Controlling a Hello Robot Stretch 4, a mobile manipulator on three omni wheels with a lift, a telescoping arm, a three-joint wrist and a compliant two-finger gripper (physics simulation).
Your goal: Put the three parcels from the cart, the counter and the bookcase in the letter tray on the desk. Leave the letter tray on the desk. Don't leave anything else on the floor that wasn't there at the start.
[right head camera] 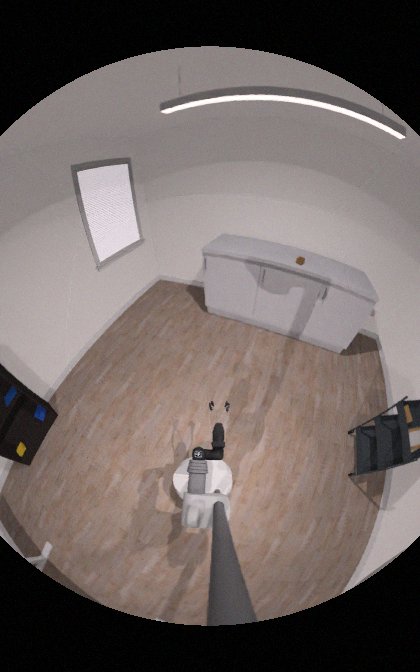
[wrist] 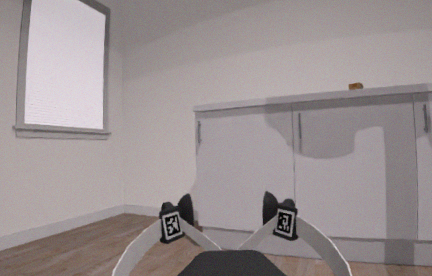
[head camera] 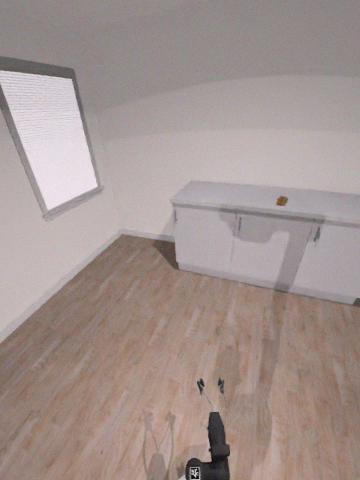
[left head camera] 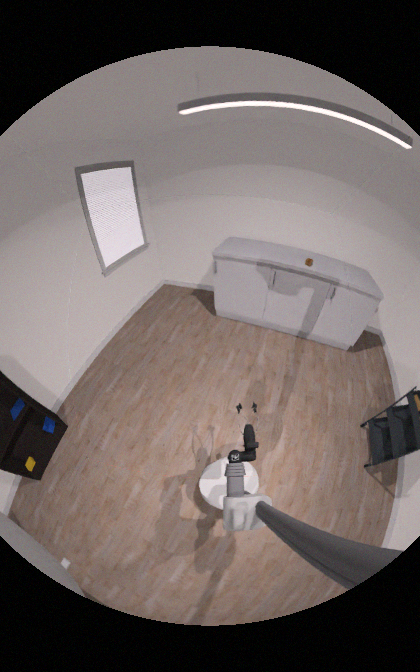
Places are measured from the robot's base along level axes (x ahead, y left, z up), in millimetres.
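Where they show: hand at its tool point: [right head camera: 218, 403] [wrist: 227, 213] [head camera: 210, 382] [left head camera: 246, 405].
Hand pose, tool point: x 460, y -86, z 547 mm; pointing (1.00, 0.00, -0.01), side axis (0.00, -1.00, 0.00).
Note:
Each offset is from my tool point to the top centre of the thing. "*": to the spot under its first point.
A small orange-brown parcel @(1139 mm ahead, 731 mm right, 385 mm up) [head camera: 282, 201] [left head camera: 309, 262] [right head camera: 300, 260] [wrist: 355, 86] lies on top of the white counter [head camera: 225, 195] [left head camera: 240, 247] [right head camera: 230, 244] [wrist: 240, 150]. My gripper [head camera: 211, 385] [left head camera: 247, 407] [right head camera: 219, 406] [wrist: 228, 209] is open and empty, over the floor and well away from the counter. The dark cart @(* 401 mm back, 1401 mm right, 442 mm down) [left head camera: 381, 437] [right head camera: 367, 447] stands at the right, partly cut off. An orange-brown item @(285 mm back, 1326 mm right, 139 mm up) [right head camera: 407, 413] shows on it. The dark bookcase @(* 262 mm back, 1752 mm left, 525 mm down) [left head camera: 61, 430] [right head camera: 51, 419] is at the left edge, partly cut off; I cannot tell a parcel in it. The desk top and letter tray do not show.
The bookcase holds blue items @(258 mm back, 1887 mm left, 400 mm down) [left head camera: 48, 425] [right head camera: 40, 412] and a yellow item [left head camera: 30, 463] [right head camera: 21, 449]. A window [head camera: 55, 145] [left head camera: 114, 215] [right head camera: 109, 212] [wrist: 67, 65] is in the left wall. A white piece [left head camera: 65, 563] [right head camera: 47, 550] shows at the lower left.

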